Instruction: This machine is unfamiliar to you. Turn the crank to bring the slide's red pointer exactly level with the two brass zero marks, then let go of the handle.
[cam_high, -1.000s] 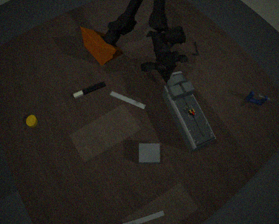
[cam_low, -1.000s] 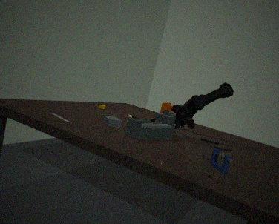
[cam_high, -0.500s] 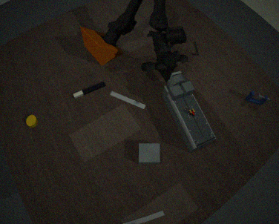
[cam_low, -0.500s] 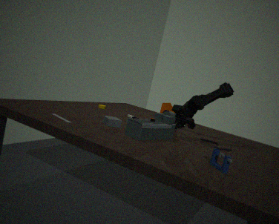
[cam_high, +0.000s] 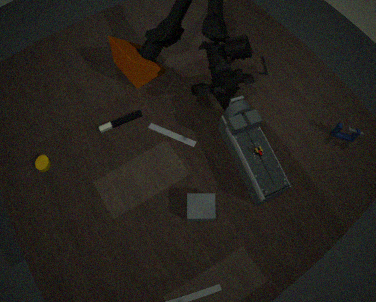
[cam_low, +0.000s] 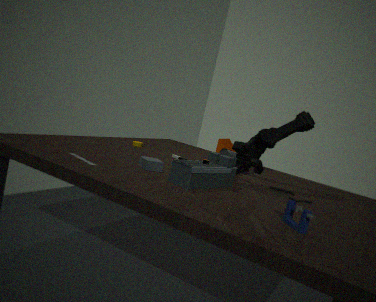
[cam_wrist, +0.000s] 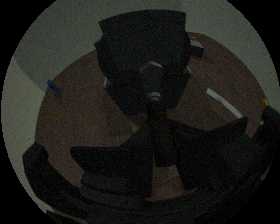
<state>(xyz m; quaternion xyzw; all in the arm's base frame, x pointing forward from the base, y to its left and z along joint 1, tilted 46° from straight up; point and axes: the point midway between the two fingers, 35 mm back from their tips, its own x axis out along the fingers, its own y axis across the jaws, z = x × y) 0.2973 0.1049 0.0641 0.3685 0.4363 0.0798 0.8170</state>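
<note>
The red pointer is 17 cm ahead of my gripper tip, 3 cm to the right of it and 5 cm above it. From my gripper tip the other things lie so: grey block (20 cm ahead, 23 cm to the right, 1 cm below); yellow disc (15 cm behind, 58 cm to the right, 2 cm below); black-and-white marker (15 cm behind, 31 cm to the right, 3 cm below).
</note>
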